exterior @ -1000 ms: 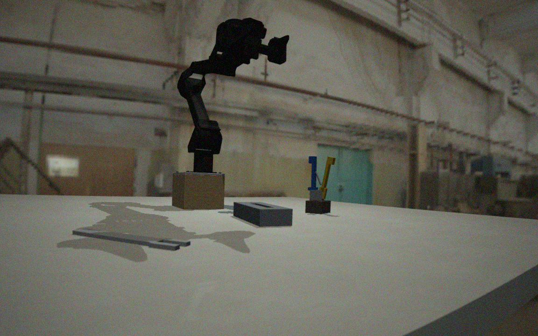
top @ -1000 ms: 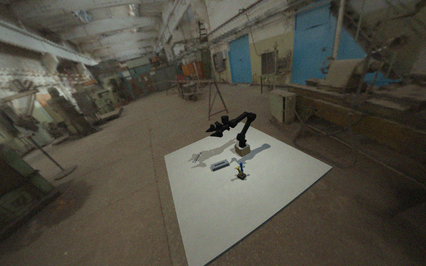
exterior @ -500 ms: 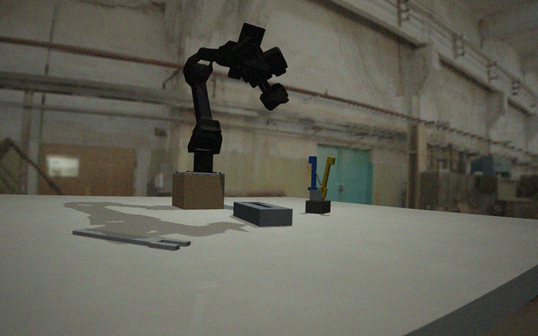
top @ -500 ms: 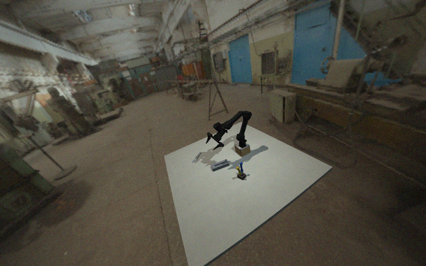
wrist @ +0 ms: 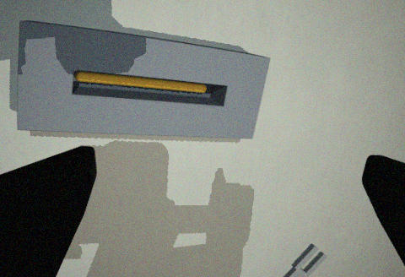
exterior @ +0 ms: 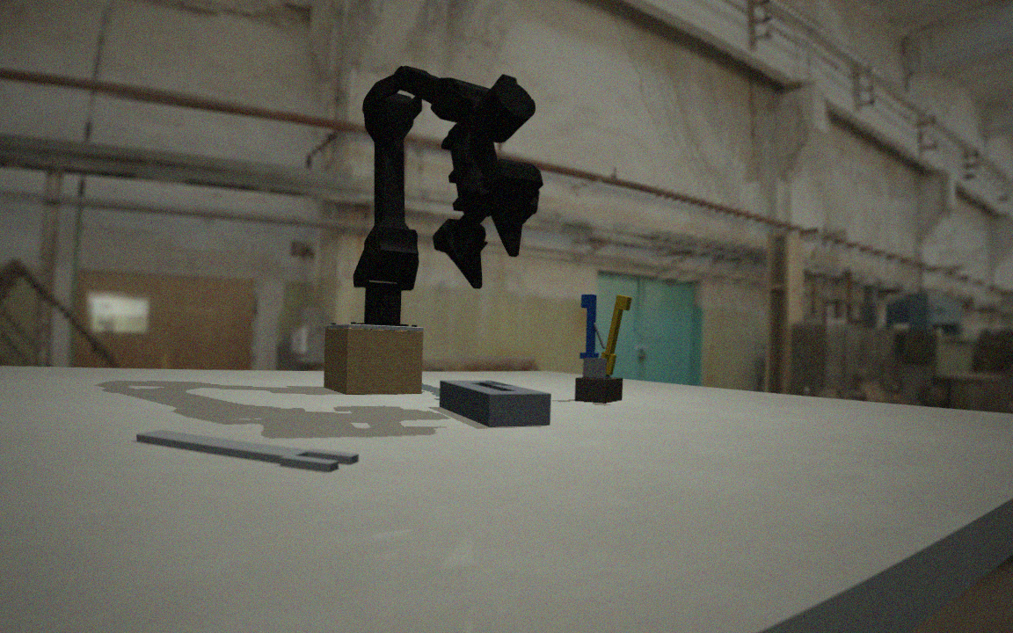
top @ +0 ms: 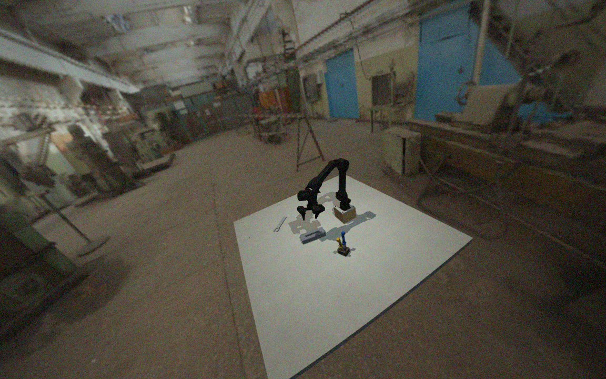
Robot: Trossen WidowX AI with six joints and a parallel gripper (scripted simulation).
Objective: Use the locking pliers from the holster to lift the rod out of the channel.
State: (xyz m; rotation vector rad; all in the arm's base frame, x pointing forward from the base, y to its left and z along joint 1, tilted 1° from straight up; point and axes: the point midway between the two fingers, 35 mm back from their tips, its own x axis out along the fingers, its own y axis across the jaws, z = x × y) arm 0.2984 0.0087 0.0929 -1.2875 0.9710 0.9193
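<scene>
My gripper tip is now 80 mm past the dark holster, 240 mm to the right of it and 160 mm above it. Round my gripper tip: grey channel block (10 mm ahead, 10 mm to the right, 150 mm below); then flat grey forked bar (170 mm ahead, 310 mm to the right, 160 mm below).
</scene>
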